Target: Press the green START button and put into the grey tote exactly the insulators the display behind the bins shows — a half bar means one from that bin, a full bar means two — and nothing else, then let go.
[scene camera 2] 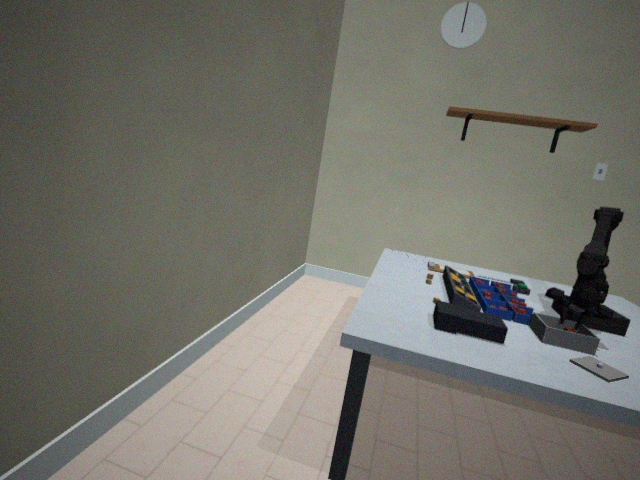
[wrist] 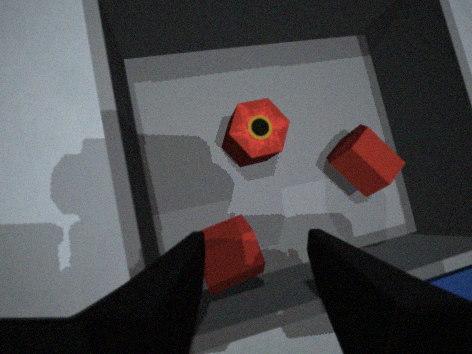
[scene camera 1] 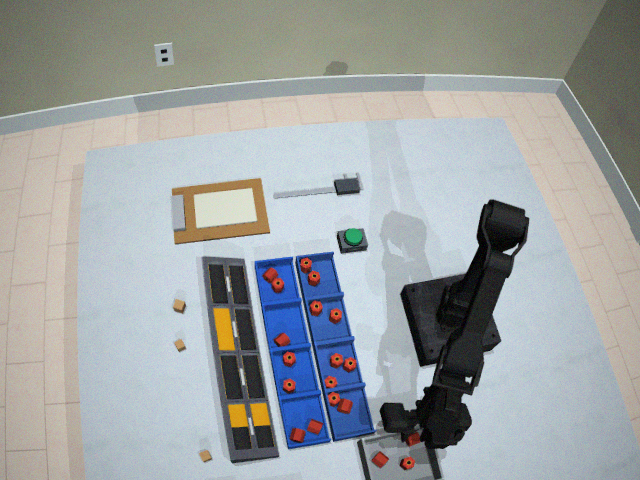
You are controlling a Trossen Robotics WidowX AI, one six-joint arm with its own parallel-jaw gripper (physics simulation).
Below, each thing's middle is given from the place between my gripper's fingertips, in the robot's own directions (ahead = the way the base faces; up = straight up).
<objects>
The grey tote (scene camera 1: pixel 390 444) is 3 cm ahead of my hand, 4 cm to the left of it and 1 cm below it. From my hand the other things lie so: brown board with cream pad (scene camera 1: pixel 214 211) 35 cm ahead, 63 cm to the right, 3 cm below; grey tool (scene camera 1: pixel 347 185) 9 cm ahead, 68 cm to the right, 3 cm below.
</objects>
